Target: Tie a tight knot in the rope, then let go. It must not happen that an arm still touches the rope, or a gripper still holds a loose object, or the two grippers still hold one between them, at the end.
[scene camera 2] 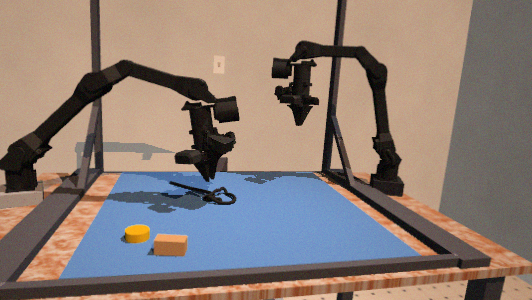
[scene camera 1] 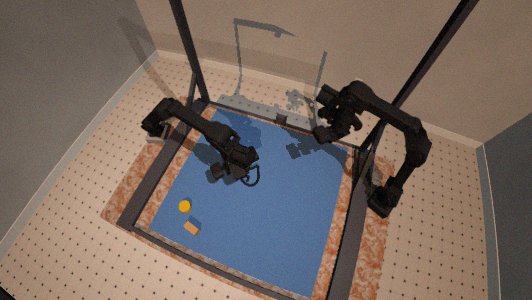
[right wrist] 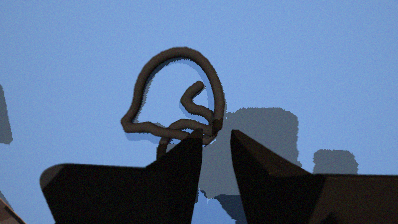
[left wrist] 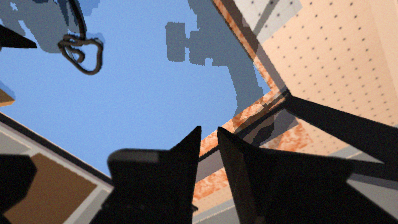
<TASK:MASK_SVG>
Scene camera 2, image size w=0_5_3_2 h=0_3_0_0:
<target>my left gripper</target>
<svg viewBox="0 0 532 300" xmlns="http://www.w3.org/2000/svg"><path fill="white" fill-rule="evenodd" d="M293 79L293 82L289 83L288 87L276 86L274 95L277 96L280 103L290 104L287 106L293 112L296 126L302 126L313 107L309 106L309 104L319 105L319 99L309 95L310 86L312 86L310 80Z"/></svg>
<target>my right gripper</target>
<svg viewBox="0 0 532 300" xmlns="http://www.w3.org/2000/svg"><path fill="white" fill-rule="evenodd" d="M213 124L192 127L192 130L189 131L189 134L193 134L194 145L191 146L192 150L183 150L175 154L176 164L193 164L206 182L215 178L219 158L232 151L234 144L236 144L234 132L229 131L225 135L219 134L217 127L213 127Z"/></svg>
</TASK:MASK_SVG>
